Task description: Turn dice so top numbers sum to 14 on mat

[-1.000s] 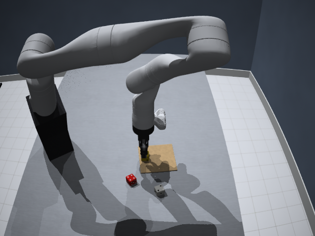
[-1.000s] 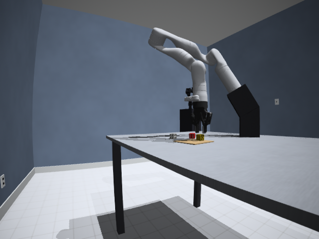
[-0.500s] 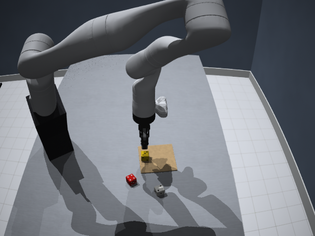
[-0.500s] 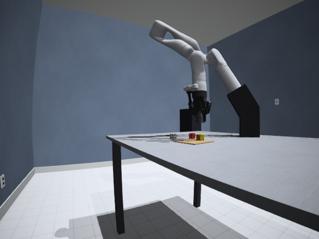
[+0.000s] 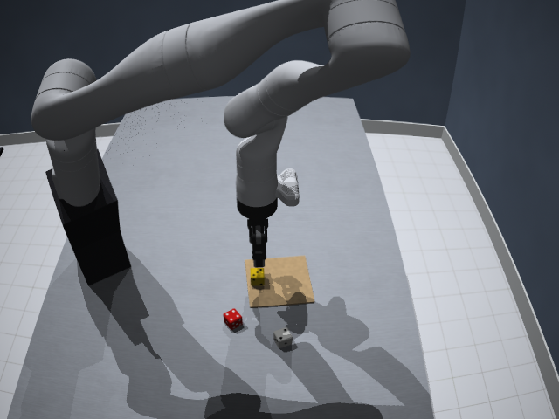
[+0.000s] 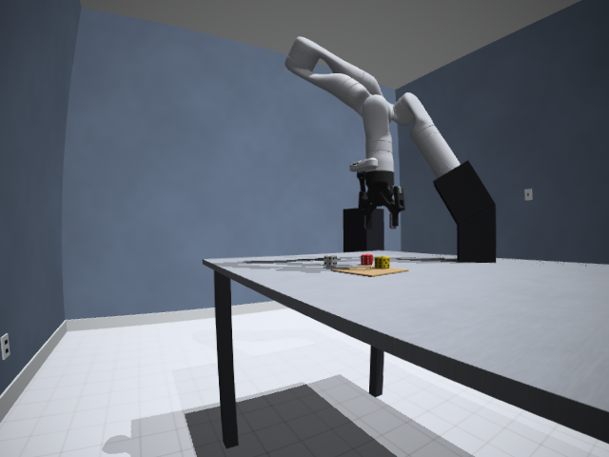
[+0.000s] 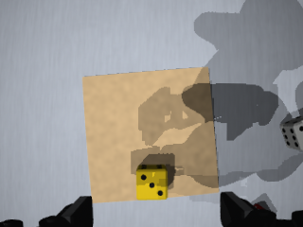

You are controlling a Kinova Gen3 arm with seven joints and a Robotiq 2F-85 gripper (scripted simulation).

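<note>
My gripper is now 8 cm past the red die, 10 cm to the left of it and 10 cm above it. Round my hand: tan mat 4 cm ahead, 11 cm below; then yellow die 9 cm below; then white die 2 cm ahead, 17 cm to the right, 10 cm below.
</note>
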